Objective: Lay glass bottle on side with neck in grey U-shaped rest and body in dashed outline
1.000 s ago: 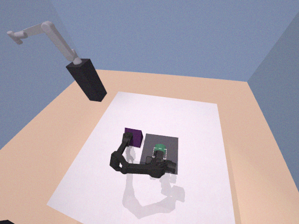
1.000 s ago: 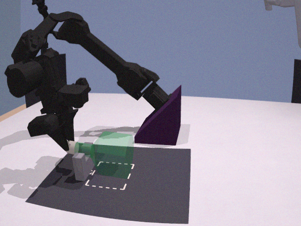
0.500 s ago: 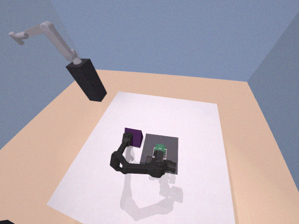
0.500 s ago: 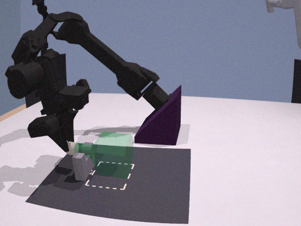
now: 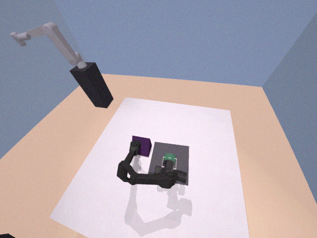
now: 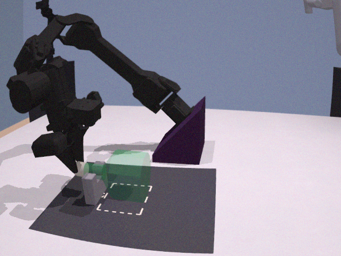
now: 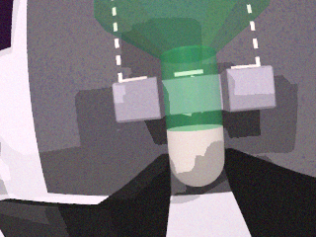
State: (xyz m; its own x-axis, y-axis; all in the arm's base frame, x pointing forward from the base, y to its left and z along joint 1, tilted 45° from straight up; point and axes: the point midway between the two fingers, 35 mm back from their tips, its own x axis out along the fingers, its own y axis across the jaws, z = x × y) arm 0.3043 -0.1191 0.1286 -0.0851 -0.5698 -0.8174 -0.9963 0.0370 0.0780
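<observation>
My gripper tip is 5 cm to the right of the green glass bottle. Round my gripper tip: dark mat (11 cm to the left, 5 cm below).
</observation>
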